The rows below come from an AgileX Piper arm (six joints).
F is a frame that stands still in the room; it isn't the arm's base.
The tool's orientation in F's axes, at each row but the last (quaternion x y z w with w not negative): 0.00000, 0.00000, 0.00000, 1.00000; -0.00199, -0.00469, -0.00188, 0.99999; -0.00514, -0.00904, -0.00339, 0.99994; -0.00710, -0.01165, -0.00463, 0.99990; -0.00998, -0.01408, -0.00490, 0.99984; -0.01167, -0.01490, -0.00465, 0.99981; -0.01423, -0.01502, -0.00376, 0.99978; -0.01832, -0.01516, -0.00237, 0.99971; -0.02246, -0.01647, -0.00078, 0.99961
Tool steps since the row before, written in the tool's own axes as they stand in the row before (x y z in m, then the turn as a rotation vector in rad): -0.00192, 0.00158, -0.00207, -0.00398, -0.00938, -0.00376; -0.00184, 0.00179, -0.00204, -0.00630, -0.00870, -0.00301; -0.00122, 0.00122, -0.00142, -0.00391, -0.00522, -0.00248; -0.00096, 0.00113, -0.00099, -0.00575, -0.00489, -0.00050; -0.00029, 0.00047, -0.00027, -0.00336, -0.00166, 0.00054; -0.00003, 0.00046, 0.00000, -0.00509, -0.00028, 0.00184; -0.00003, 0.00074, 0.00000, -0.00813, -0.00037, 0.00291; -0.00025, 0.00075, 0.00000, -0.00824, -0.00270, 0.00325; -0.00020, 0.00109, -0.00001, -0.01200, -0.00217, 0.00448
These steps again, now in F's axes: -0.00192, 0.00158, -0.00207, -0.00398, -0.00938, -0.00376; -0.00181, 0.00179, -0.00206, -0.00630, -0.00869, -0.00303; -0.00119, 0.00121, -0.00145, -0.00390, -0.00522, -0.00250; -0.00093, 0.00112, -0.00103, -0.00578, -0.00484, -0.00057; -0.00028, 0.00047, -0.00029, -0.00339, -0.00162, 0.00048; -0.00003, 0.00046, -0.00001, -0.00514, -0.00019, 0.00169; -0.00002, 0.00074, -0.00002, -0.00822, -0.00023, 0.00267; -0.00025, 0.00075, -0.00004, -0.00835, -0.00254, 0.00309; -0.00020, 0.00109, -0.00007, -0.01215, -0.00196, 0.00417
